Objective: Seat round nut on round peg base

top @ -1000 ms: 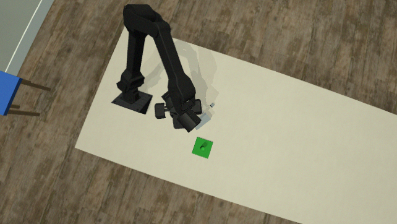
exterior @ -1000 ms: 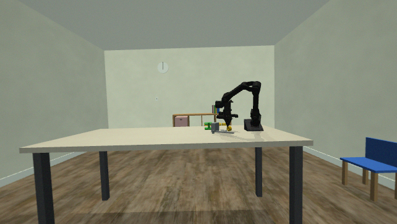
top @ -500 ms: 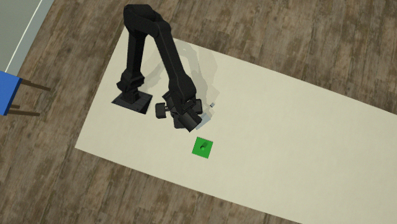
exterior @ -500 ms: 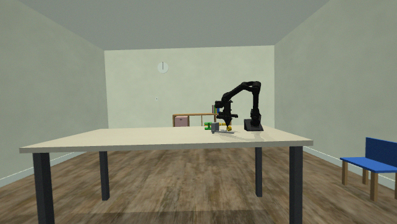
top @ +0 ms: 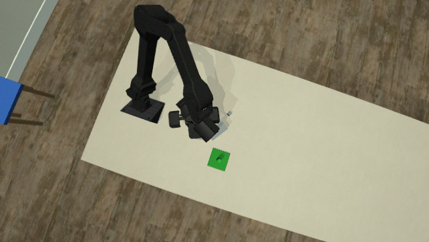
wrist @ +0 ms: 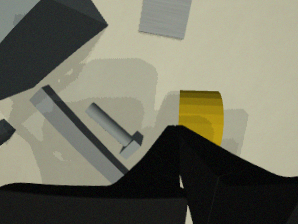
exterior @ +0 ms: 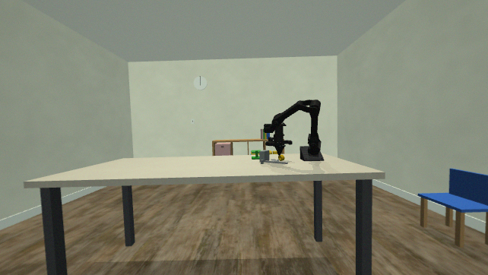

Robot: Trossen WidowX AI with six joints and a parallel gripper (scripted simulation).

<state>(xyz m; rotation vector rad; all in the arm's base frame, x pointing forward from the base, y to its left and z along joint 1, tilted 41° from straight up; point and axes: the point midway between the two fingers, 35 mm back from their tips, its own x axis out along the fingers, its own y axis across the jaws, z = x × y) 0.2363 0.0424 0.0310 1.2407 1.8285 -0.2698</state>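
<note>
My hand is 7 cm above the grey bolt, 4 cm to the right of it and 2 cm short of it. Also, from my hand: grey block 10 cm ahead, 4 cm below; curved grey strip 7 cm to the left, 7 cm below, 2 cm ahead; small grey square piece 7 cm below, 6 cm to the right, 4 cm ahead.
</note>
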